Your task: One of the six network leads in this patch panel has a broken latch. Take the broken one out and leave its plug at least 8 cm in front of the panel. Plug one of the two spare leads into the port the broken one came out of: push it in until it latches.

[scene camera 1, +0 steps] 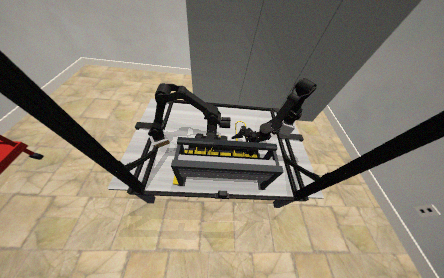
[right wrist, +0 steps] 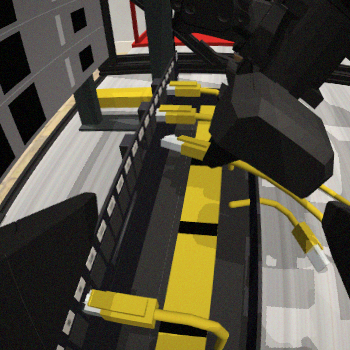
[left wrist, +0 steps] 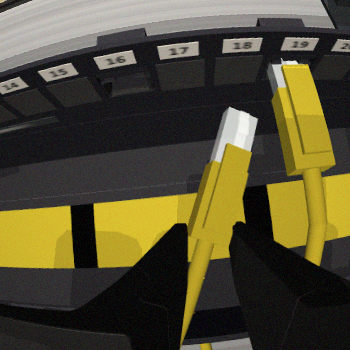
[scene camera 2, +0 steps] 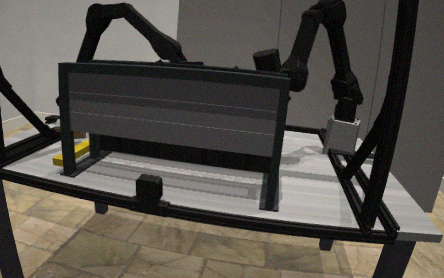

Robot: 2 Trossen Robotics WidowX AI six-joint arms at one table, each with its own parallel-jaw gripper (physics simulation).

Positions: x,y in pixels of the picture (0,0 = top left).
Scene:
A grey rack front (scene camera 2: pixel 236 118) is 60 cm from the lens.

